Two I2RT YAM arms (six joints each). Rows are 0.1 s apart.
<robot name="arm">
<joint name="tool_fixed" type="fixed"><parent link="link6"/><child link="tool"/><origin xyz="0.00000 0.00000 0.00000" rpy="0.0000 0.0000 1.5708"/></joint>
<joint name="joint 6" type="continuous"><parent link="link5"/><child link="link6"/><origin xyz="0.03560 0.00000 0.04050" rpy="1.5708 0.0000 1.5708"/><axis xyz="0 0 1"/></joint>
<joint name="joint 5" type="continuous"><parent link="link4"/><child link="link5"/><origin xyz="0.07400 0.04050 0.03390" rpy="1.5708 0.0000 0.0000"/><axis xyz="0 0 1"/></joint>
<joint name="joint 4" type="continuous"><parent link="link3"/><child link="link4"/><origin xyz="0.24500 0.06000 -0.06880"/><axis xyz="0 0 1"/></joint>
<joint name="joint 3" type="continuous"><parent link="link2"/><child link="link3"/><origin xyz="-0.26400 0.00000 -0.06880" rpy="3.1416 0.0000 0.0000"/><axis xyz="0 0 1"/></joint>
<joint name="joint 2" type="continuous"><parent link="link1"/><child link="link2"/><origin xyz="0.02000 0.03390 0.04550" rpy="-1.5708 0.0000 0.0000"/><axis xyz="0 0 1"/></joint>
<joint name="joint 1" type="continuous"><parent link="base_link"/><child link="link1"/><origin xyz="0.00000 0.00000 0.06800"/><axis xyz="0 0 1"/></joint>
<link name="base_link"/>
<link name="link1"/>
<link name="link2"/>
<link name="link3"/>
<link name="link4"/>
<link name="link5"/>
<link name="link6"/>
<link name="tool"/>
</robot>
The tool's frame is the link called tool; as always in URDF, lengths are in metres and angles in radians. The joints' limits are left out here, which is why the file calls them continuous.
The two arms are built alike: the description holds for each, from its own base.
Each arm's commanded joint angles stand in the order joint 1, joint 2, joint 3, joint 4, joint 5, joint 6.
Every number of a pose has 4 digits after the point. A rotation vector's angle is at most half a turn.
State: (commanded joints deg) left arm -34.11 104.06 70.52 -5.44 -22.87 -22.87; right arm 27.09 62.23 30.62 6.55 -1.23 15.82
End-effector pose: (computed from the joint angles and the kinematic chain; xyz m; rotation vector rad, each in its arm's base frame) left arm 0.3427 -0.2154 0.2171 0.0041 2.1911 -0.1087; right arm 0.2101 0.1083 0.2234 -0.2145 2.0323 0.4960
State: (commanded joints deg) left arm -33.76 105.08 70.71 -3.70 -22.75 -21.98; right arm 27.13 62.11 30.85 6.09 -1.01 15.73
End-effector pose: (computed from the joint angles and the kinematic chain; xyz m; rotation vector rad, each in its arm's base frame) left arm 0.3476 -0.2158 0.2137 0.0112 2.1777 -0.1079; right arm 0.2100 0.1083 0.2244 -0.2145 2.0336 0.4912
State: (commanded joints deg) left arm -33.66 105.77 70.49 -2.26 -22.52 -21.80; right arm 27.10 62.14 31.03 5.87 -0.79 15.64
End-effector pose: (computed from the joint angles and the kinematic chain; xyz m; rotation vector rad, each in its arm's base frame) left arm 0.3498 -0.2165 0.2099 0.0124 2.1708 -0.1146; right arm 0.2103 0.1082 0.2250 -0.2131 2.0343 0.4858
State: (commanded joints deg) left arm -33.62 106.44 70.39 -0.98 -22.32 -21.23; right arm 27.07 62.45 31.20 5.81 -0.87 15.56
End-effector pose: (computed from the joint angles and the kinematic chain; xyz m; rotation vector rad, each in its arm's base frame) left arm 0.3518 -0.2177 0.2066 0.0220 2.1639 -0.1171; right arm 0.2112 0.1085 0.2247 -0.2152 2.0376 0.4849
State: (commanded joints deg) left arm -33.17 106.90 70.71 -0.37 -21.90 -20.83; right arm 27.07 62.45 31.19 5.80 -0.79 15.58
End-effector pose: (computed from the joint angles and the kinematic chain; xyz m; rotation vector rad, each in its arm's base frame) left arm 0.3554 -0.2164 0.2061 0.0229 2.1587 -0.1206; right arm 0.2112 0.1085 0.2246 -0.2140 2.0379 0.4837
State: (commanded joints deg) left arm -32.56 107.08 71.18 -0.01 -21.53 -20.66; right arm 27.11 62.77 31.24 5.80 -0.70 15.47
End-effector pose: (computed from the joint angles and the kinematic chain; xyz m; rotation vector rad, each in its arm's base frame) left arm 0.3593 -0.2139 0.2080 0.0153 2.1505 -0.1256; right arm 0.2118 0.1089 0.2237 -0.2161 2.0421 0.4800
